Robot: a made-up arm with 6 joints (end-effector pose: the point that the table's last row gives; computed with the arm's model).
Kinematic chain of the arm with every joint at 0, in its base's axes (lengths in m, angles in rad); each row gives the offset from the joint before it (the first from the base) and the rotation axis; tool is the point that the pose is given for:
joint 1: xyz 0 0 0.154 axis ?
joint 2: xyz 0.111 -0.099 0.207 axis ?
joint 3: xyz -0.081 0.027 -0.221 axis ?
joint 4: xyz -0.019 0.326 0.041 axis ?
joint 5: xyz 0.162 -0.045 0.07 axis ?
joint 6: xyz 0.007 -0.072 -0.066 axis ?
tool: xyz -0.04 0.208 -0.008
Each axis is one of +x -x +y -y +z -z.
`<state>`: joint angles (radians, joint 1 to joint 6).
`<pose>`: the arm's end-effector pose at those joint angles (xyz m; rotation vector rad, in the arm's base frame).
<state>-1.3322 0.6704 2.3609 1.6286 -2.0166 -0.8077</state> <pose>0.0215 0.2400 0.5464 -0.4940 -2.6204 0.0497</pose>
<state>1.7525 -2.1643 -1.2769 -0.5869 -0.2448 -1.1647</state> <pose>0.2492 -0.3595 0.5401 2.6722 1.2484 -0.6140</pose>
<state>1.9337 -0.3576 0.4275 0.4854 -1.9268 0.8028</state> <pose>-0.2163 0.1423 0.4840 1.4536 1.6565 1.0046</pose>
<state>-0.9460 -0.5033 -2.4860 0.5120 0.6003 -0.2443</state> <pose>0.0320 0.3673 -0.0267 -0.1609 -2.3654 -0.4426</pose>
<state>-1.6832 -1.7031 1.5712 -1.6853 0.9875 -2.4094</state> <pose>0.0969 -0.2716 -0.4508 -1.3020 0.4760 -2.1145</pose>
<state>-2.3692 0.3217 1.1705 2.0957 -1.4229 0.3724</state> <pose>0.1145 0.1650 0.0218 -0.4695 -0.2202 2.1256</pose>
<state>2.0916 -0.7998 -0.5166 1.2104 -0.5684 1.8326</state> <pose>-0.2702 0.0040 0.3231 -1.4409 -0.5805 0.4641</pose>
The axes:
joint 1: -y
joint 2: +z
joint 3: -y
joint 4: -x
joint 5: +y
joint 6: +z

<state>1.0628 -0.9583 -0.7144 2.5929 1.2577 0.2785</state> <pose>0.2743 0.2047 0.3880 -0.9802 1.4945 -1.4319</pose>
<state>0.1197 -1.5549 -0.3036 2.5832 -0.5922 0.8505</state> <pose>0.4109 -0.0863 0.2951 -0.9061 1.9041 0.6818</pose>
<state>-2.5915 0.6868 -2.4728 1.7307 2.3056 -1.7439</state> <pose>-0.0129 0.1959 0.2669 0.2442 -1.2798 1.8273</pose>
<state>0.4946 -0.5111 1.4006 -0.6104 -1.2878 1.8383</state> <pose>0.2494 0.0594 0.4198 2.3680 2.0545 0.1275</pose>
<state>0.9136 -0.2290 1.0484 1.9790 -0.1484 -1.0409</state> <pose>-0.0535 0.2398 0.5230 0.7678 1.7154 2.2043</pose>
